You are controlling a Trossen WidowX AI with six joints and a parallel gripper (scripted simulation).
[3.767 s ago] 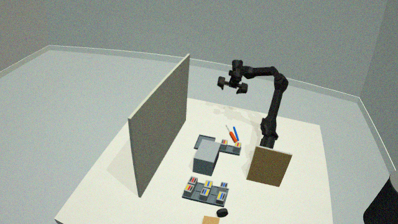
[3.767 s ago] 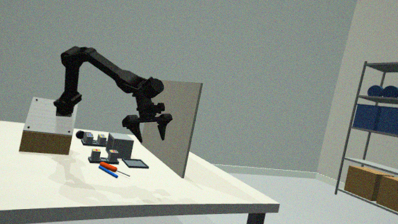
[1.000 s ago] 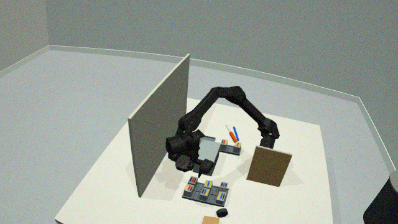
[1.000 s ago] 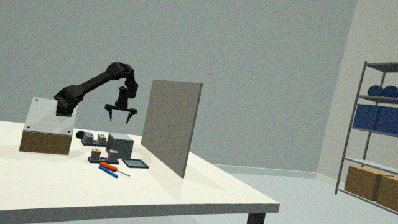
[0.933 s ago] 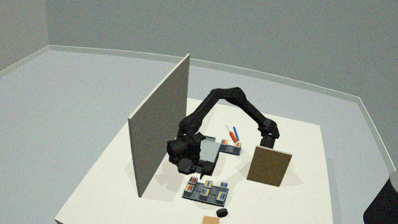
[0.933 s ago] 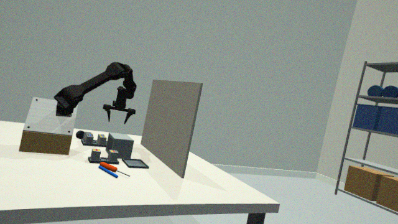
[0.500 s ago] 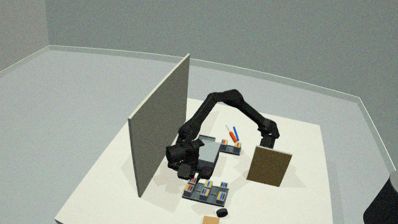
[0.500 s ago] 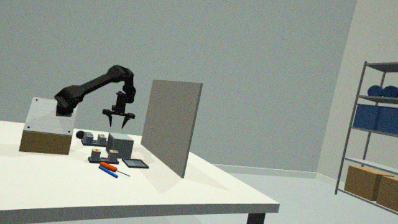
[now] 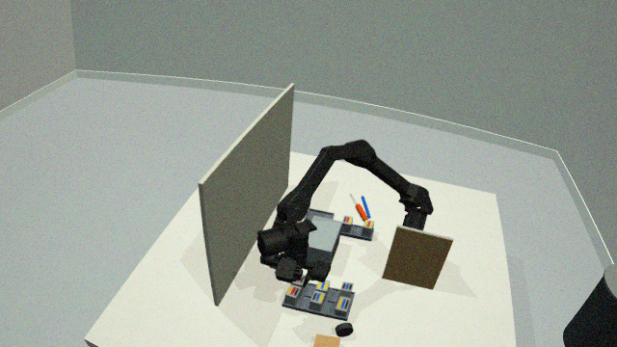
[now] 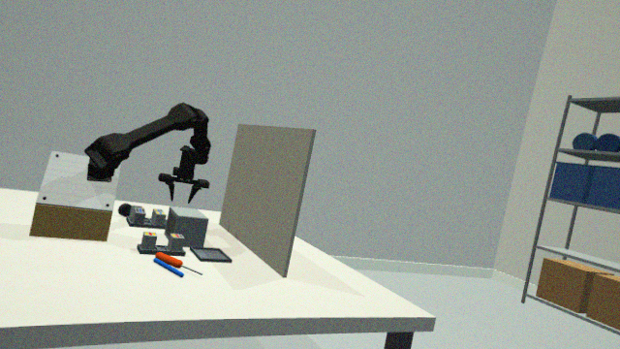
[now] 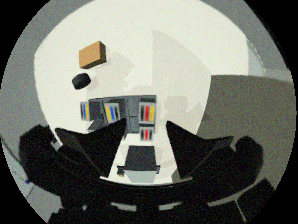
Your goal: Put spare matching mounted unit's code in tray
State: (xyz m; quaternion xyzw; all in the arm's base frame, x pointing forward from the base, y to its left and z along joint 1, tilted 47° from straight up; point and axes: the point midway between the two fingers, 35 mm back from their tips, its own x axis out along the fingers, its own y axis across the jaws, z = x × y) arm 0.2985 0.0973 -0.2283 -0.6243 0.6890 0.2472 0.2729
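Right now my gripper tip is 50 mm above the grey spare. The rest, counted from my gripper tip: tan block: 140 mm behind, 140 mm to the left, 80 mm below; grey mounted unit: 20 mm behind, 240 mm to the right, 40 mm below; black puck: 180 mm behind, 80 mm to the left, 70 mm below.
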